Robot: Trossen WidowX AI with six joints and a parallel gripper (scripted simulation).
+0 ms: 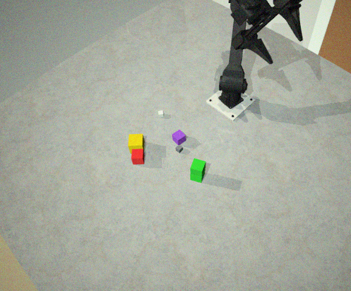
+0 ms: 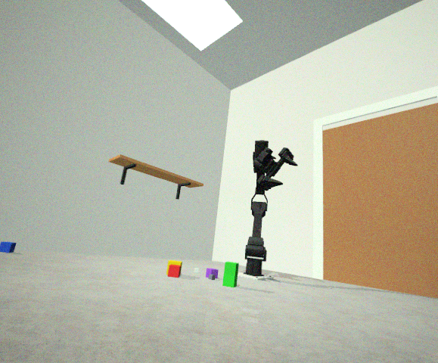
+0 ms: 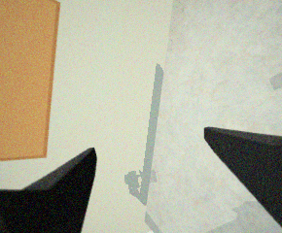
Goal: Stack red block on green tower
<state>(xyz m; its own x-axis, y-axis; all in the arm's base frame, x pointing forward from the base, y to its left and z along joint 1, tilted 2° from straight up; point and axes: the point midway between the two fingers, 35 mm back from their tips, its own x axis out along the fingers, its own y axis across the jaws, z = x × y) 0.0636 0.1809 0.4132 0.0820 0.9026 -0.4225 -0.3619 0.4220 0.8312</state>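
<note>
Now: gripper tip 39 cm above the red block, 31 cm short of it and 21 cm to the left of it. Round my gripper tip: purple block (39 cm below, 20 cm to the right, 17 cm ahead); then tiny white cube (40 cm below, 32 cm to the right, 15 cm ahead); then yellow block (38 cm below, 29 cm ahead, 26 cm to the right).
</note>
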